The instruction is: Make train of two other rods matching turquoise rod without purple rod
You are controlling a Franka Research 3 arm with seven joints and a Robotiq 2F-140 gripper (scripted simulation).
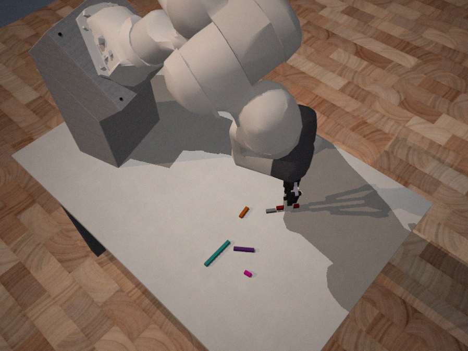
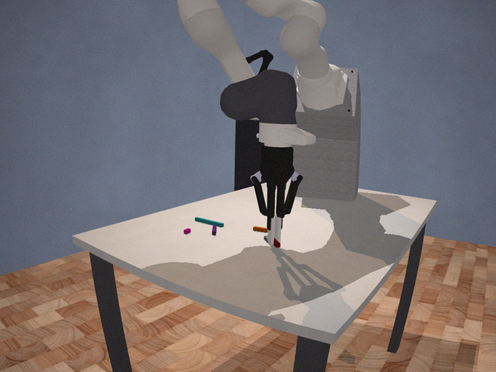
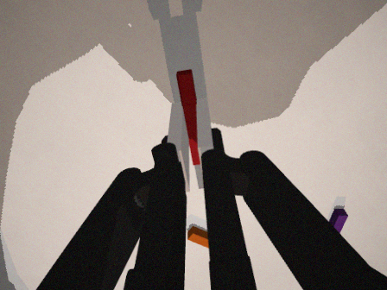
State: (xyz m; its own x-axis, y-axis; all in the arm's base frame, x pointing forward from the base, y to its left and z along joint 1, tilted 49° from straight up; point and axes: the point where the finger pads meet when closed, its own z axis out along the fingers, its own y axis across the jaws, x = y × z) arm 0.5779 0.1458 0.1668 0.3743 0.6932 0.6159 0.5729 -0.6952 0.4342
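My hand is 30 mm above the red rod. From my hand the other things lie so: purple rod 20 mm ahead, 190 mm to the right, 40 mm below; then grey rod 30 mm behind, 40 mm to the right, 40 mm below; then orange rod 80 mm behind, 110 mm to the right, 40 mm below.
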